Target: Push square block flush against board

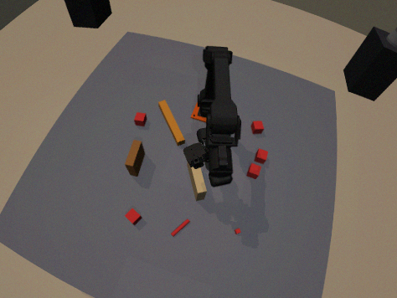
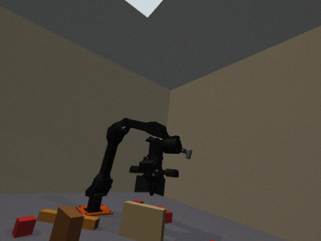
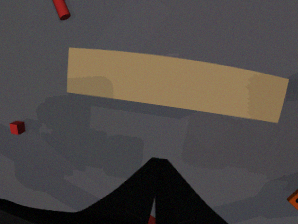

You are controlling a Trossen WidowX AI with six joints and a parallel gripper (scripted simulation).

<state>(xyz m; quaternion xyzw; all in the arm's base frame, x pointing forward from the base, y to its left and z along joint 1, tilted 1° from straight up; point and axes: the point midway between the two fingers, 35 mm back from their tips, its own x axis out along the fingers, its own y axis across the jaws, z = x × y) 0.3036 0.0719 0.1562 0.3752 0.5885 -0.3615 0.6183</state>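
Now: the tan square block 80 mm below my gripper tip, 40 mm to the right of it and 20 mm ahead of it. The rest, counted from my gripper tip: brown square block (270 mm to the right, 80 mm below, 10 mm ahead); then tiny red cube (170 mm ahead, 150 mm to the left, 120 mm below); then thin red stick (200 mm ahead, 120 mm below, 50 mm to the right).
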